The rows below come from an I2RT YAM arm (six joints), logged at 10 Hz.
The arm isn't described. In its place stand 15 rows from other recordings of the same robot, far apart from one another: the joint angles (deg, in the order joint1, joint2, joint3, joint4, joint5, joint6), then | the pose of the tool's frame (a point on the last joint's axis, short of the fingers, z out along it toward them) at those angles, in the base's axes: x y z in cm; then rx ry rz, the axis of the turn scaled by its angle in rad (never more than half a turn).
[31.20, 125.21, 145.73, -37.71, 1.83, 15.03] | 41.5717 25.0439 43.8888 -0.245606 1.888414 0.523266
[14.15, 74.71, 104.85, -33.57, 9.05, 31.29] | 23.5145 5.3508 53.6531 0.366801 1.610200 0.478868
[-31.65, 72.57, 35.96, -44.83, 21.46, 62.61] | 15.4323 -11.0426 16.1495 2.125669 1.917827 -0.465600
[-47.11, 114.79, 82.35, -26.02, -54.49, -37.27] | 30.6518 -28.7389 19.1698 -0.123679 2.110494 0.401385
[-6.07, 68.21, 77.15, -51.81, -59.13, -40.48] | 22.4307 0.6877 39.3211 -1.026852 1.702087 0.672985
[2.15, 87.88, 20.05, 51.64, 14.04, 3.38] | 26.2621 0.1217 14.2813 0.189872 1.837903 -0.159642
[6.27, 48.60, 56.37, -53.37, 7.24, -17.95] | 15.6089 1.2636 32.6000 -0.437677 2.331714 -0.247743
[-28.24, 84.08, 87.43, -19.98, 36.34, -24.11] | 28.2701 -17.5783 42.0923 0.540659 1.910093 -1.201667
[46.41, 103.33, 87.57, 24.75, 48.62, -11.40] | 31.5338 29.2512 37.6830 -0.026509 1.467889 -0.102129
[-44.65, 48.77, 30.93, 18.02, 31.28, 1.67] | 13.0734 -15.5128 29.4433 1.041893 1.293689 -1.004282
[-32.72, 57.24, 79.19, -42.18, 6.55, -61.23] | 15.3092 -10.3186 44.4923 -0.439200 2.071549 -1.161108
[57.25, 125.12, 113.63, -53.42, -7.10, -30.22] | 25.0707 39.7902 24.0423 -1.913335 1.945264 0.306449
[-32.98, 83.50, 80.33, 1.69, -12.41, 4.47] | 29.5071 -18.2355 41.9355 0.351158 1.561124 -0.214151
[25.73, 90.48, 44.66, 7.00, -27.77, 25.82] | 27.9433 15.3075 17.7470 -0.275588 2.343683 1.009681
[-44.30, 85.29, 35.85, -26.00, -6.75, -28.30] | 16.8037 -15.8134 12.3651 0.377552 2.841593 -0.080550
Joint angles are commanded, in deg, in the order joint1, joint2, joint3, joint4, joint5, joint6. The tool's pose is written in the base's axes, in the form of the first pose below.
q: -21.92 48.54 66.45 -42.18 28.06 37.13
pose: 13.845 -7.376 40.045 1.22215 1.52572 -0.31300
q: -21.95 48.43 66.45 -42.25 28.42 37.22
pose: 13.769 -7.376 40.064 1.22619 1.52054 -0.31822
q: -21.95 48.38 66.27 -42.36 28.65 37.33
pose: 13.754 -7.383 39.963 1.23055 1.52106 -0.32230
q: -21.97 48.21 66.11 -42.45 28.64 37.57
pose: 13.689 -7.362 39.901 1.23420 1.51946 -0.32008
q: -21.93 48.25 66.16 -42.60 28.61 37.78
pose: 13.697 -7.352 39.893 1.23682 1.51995 -0.31754
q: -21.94 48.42 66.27 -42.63 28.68 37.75
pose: 13.753 -7.382 39.909 1.23756 1.52100 -0.31973
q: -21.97 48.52 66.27 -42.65 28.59 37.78
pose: 13.798 -7.403 39.880 1.23833 1.52308 -0.31891
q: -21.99 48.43 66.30 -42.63 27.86 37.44
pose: 13.784 -7.360 39.912 1.22818 1.53109 -0.30968
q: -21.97 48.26 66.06 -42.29 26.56 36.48
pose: 13.824 -7.293 39.864 1.20432 1.54930 -0.29661
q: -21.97 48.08 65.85 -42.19 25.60 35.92
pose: 13.821 -7.234 39.798 1.18924 1.56269 -0.28618
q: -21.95 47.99 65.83 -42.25 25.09 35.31
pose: 13.802 -7.190 39.793 1.17688 1.57378 -0.28412
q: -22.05 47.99 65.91 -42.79 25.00 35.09
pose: 13.744 -7.190 39.744 1.17717 1.58339 -0.28862
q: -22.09 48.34 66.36 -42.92 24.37 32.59
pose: 13.853 -7.208 39.877 1.13931 1.61582 -0.30676
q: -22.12 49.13 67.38 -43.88 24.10 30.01
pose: 14.012 -7.264 40.078 1.10578 1.65700 -0.33497
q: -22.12 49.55 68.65 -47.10 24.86 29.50
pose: 13.745 -7.203 40.136 1.11605 1.69552 -0.36480
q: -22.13 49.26 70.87 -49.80 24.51 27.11
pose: 13.075 -6.912 40.928 1.08005 1.72654 -0.38573
